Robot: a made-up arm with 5 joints.
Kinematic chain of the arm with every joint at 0, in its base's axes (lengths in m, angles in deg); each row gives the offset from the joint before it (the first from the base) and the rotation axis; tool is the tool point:
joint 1: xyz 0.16 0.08 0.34 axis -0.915 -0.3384 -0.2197
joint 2: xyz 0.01 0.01 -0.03 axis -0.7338 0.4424 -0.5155
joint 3: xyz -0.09 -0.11 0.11 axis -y
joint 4: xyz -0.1 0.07 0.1 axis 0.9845 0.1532 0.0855
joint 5: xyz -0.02 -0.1 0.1 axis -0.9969 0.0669 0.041
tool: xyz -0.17 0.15 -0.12
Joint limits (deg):
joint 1: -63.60..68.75
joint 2: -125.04..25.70
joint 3: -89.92..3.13
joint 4: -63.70..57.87
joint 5: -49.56..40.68
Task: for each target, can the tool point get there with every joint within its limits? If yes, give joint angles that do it. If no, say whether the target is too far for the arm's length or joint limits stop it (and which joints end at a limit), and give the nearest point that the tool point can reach.
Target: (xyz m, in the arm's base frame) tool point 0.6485 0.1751 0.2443
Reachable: no: joint limits stop it (at a limit: joint 1, joint 2, joint 3, joint 5) | nearest point 0.5275 -0.0480 0.4607 | short by 0.334 m
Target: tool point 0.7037 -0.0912 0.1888
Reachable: no: joint limits stop it (at a limit: joint 2, joint 3, joint 4, joint 5) | nearest point 0.4435 -0.1593 0.1476 | short by 0.272 m
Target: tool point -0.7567 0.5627 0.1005
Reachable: no: too far | nearest point -0.2530 0.3349 0.2955 | short by 0.586 m
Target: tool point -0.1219 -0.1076 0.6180
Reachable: yes | joints -33.69 0.11 -6.48 40.35 -6.24
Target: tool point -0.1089 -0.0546 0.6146
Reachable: yes | joints 32.72 -66.36 -68.94 -33.68 -42.10
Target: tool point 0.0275 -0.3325 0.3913
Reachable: yes | joints 19.70 -85.45 -65.59 43.66 33.14
